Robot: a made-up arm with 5 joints. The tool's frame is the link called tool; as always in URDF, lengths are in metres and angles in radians. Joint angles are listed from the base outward.
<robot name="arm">
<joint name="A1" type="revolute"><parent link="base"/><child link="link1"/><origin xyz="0.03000 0.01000 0.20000" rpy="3.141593 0.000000 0.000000"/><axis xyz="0 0 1"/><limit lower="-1.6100" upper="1.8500"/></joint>
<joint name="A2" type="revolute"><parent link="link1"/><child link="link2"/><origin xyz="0.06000 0.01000 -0.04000" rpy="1.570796 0.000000 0.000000"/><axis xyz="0 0 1"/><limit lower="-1.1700" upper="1.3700"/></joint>
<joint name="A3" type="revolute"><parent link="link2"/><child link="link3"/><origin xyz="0.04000 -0.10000 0.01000"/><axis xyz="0 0 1"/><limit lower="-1.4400" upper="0.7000"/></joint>
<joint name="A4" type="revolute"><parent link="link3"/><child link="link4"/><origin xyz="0.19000 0.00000 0.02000"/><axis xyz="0 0 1"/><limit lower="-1.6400" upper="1.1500"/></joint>
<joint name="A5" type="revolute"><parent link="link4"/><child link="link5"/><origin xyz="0.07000 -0.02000 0.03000" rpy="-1.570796 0.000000 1.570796"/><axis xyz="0 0 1"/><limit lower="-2.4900" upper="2.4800"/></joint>
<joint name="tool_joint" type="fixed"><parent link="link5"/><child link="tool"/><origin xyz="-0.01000 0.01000 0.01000" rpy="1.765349 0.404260 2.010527"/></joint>
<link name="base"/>
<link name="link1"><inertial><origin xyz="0.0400 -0.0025 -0.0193"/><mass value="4.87"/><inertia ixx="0.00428" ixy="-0.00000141" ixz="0.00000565" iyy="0.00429" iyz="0" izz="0.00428"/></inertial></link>
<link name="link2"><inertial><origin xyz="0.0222 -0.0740 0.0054"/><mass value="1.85"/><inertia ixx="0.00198" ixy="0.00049" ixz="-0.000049" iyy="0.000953" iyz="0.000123" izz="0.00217"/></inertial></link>
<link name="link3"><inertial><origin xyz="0.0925 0.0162 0.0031"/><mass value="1.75"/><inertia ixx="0.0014" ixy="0" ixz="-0.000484" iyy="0.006" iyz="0" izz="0.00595"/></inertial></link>
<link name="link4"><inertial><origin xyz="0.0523 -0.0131 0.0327"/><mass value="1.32"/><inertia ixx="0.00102" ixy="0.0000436" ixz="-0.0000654" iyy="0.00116" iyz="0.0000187" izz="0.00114"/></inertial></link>
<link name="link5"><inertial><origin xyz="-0.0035 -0.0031 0.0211"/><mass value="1.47"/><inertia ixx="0.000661" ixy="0" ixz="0" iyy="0.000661" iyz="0" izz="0.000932"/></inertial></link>
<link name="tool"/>
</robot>
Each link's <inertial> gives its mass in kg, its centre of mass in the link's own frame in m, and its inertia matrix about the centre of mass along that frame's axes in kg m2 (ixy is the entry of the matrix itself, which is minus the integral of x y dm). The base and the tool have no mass. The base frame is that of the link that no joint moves.
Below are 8 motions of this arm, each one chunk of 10 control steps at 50 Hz.
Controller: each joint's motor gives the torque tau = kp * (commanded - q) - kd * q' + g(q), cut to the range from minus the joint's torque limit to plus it. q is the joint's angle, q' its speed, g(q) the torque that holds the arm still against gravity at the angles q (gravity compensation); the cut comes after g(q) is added. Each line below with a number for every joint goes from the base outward.
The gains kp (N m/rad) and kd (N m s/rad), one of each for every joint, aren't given. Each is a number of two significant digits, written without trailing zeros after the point. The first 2 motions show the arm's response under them.
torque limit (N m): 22 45 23 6.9 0.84
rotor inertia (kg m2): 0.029 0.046 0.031 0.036 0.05
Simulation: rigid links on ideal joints. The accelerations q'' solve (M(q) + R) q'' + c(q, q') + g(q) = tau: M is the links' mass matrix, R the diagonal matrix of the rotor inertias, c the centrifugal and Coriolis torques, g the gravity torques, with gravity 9.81 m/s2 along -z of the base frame. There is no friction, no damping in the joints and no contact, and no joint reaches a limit. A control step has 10 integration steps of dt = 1/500 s. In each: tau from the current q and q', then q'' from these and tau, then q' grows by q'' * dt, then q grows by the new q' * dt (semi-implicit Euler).
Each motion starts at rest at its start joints. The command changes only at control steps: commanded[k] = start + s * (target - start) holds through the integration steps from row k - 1 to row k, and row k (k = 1, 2, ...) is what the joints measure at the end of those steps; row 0 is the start. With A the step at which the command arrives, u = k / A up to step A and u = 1 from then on. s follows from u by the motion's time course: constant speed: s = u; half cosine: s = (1 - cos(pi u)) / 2; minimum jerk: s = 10 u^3 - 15 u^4 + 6 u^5; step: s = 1 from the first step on.
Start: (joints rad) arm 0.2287 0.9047 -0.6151 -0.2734 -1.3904
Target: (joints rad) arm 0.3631 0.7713 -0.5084 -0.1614 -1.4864
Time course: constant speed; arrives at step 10
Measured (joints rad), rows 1 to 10:
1: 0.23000 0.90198 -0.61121 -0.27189 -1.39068
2: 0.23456 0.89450 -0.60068 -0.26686 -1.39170
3: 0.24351 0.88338 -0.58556 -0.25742 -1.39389
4: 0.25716 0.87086 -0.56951 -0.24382 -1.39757
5: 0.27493 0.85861 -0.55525 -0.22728 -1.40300
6: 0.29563 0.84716 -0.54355 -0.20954 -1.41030
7: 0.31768 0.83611 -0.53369 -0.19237 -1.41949
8: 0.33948 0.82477 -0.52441 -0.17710 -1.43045
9: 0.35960 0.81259 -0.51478 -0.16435 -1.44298
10: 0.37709 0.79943 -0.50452 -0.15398 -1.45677
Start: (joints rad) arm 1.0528 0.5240 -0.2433 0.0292 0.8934
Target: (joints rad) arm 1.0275 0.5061 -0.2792 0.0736 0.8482
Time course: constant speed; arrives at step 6
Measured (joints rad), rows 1 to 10:
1: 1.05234 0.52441 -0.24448 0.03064 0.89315
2: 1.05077 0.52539 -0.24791 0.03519 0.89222
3: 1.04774 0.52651 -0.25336 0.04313 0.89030
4: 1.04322 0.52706 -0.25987 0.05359 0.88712
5: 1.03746 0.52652 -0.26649 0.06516 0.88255
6: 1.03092 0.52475 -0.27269 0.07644 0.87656
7: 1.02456 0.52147 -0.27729 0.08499 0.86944
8: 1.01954 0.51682 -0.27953 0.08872 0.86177
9: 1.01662 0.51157 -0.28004 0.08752 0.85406
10: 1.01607 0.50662 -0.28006 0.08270 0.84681
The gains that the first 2 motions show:
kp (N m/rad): 290 63 86 30 8.4
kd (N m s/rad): 3.7 2 1 0.53 0.28
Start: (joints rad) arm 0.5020 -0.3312 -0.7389 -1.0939 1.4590
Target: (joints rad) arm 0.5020 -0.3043 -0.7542 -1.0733 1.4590
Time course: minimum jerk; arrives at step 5
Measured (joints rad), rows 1 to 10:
1: 0.50200 -0.33095 -0.73930 -1.09375 1.45900
2: 0.50199 -0.32941 -0.74175 -1.09269 1.45899
3: 0.50194 -0.32562 -0.74767 -1.08969 1.45898
4: 0.50183 -0.32031 -0.75560 -1.08444 1.45895
5: 0.50169 -0.31564 -0.76165 -1.07807 1.45891
6: 0.50159 -0.31300 -0.76322 -1.07227 1.45886
7: 0.50162 -0.31197 -0.76096 -1.06830 1.45882
8: 0.50177 -0.31120 -0.75724 -1.06663 1.45878
9: 0.50197 -0.30969 -0.75408 -1.06704 1.45877
10: 0.50212 -0.30720 -0.75231 -1.06886 1.45877

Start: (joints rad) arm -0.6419 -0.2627 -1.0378 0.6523 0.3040
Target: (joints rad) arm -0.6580 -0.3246 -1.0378 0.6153 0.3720
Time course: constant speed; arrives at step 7
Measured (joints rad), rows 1 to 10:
1: -0.64268 -0.26340 -1.03673 0.65164 0.30434
2: -0.64476 -0.26535 -1.03401 0.64958 0.30559
3: -0.64765 -0.26838 -1.03045 0.64603 0.30818
4: -0.65056 -0.27218 -1.02721 0.64130 0.31244
5: -0.65305 -0.27662 -1.02503 0.63586 0.31853
6: -0.65513 -0.28186 -1.02402 0.63012 0.32650
7: -0.65709 -0.28817 -1.02392 0.62435 0.33627
8: -0.65838 -0.29507 -1.02544 0.61933 0.34728
9: -0.65854 -0.30206 -1.02899 0.61578 0.35872
10: -0.65808 -0.30922 -1.03368 0.61373 0.36981

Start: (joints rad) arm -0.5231 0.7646 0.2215 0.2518 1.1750
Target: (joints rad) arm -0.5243 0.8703 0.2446 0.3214 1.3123
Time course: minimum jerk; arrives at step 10
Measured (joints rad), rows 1 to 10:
1: -0.52310 0.76465 0.22146 0.25187 1.17504
2: -0.52310 0.76507 0.22115 0.25239 1.17538
3: -0.52311 0.76653 0.22021 0.25420 1.17664
4: -0.52311 0.76980 0.21844 0.25826 1.17976
5: -0.52310 0.77552 0.21610 0.26520 1.18579
6: -0.52306 0.78392 0.21402 0.27498 1.19558
7: -0.52299 0.79479 0.21336 0.28672 1.20953
8: -0.52293 0.80759 0.21523 0.29896 1.22741
9: -0.52292 0.82157 0.22028 0.31004 1.24835
10: -0.52304 0.83608 0.22834 0.31872 1.27097

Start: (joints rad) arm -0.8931 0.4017 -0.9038 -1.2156 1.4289
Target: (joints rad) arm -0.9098 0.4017 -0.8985 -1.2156 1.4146
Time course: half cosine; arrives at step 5
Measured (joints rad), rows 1 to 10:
1: -0.89335 0.40164 -0.90364 -1.21558 1.42886
2: -0.89456 0.40140 -0.90297 -1.21549 1.42866
3: -0.89752 0.40098 -0.90159 -1.21529 1.42810
4: -0.90236 0.40058 -0.89978 -1.21503 1.42701
5: -0.90816 0.40052 -0.89823 -1.21485 1.42534
6: -0.91337 0.40093 -0.89750 -1.21492 1.42315
7: -0.91669 0.40162 -0.89757 -1.21529 1.42058
8: -0.91755 0.40227 -0.89802 -1.21590 1.41781
9: -0.91616 0.40262 -0.89843 -1.21653 1.41504
10: -0.91331 0.40265 -0.89860 -1.21696 1.41247

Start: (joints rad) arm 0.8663 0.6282 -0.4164 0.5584 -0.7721
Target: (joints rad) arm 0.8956 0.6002 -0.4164 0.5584 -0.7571
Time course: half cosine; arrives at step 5
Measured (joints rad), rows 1 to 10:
1: 0.86659 0.62796 -0.41614 0.55844 -0.77203
2: 0.86804 0.62687 -0.41500 0.55868 -0.77168
3: 0.87176 0.62444 -0.41272 0.55931 -0.77077
4: 0.87827 0.62084 -0.40991 0.56044 -0.76912
5: 0.88692 0.61692 -0.40798 0.56189 -0.76681
6: 0.89610 0.61356 -0.40805 0.56319 -0.76410
7: 0.90409 0.61093 -0.41009 0.56378 -0.76131
8: 0.90959 0.60862 -0.41318 0.56330 -0.75871
9: 0.91193 0.60614 -0.41622 0.56172 -0.75647
10: 0.91106 0.60323 -0.41857 0.55938 -0.75470

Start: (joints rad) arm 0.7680 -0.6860 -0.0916 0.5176 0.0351
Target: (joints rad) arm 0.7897 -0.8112 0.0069 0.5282 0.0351
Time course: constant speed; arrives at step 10
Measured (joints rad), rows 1 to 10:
1: 0.76867 -0.68817 -0.08869 0.51733 0.03510
2: 0.77056 -0.69448 -0.08029 0.51684 0.03508
3: 0.77343 -0.70447 -0.06721 0.51677 0.03506
4: 0.77660 -0.71648 -0.05204 0.51785 0.03504
5: 0.77949 -0.72885 -0.03733 0.52039 0.03502
6: 0.78183 -0.74067 -0.02455 0.52409 0.03503
7: 0.78375 -0.75184 -0.01394 0.52820 0.03506
8: 0.78553 -0.76281 -0.00486 0.53179 0.03512
9: 0.78742 -0.77418 0.00356 0.53420 0.03519
10: 0.78955 -0.78635 0.01200 0.53518 0.03527

